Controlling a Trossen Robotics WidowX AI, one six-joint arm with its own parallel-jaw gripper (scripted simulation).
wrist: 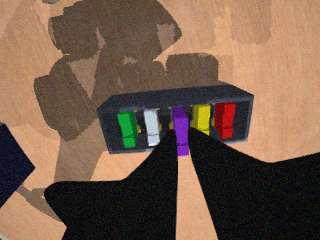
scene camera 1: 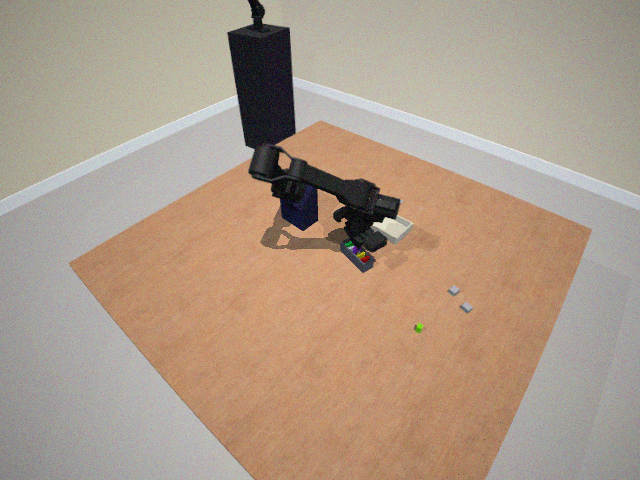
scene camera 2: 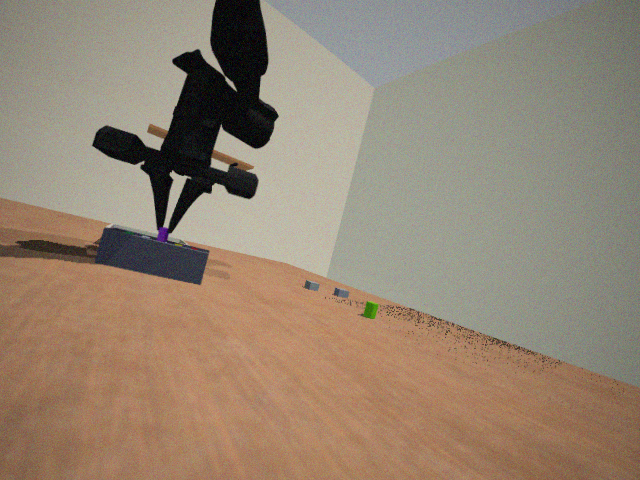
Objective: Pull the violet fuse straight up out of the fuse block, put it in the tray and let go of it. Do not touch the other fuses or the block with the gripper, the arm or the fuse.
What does my gripper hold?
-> A violet fuse.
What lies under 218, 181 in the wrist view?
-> My gripper.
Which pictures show my gripper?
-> The wrist view, scene camera 1 and scene camera 2: all of them.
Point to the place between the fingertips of my gripper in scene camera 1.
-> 357, 247
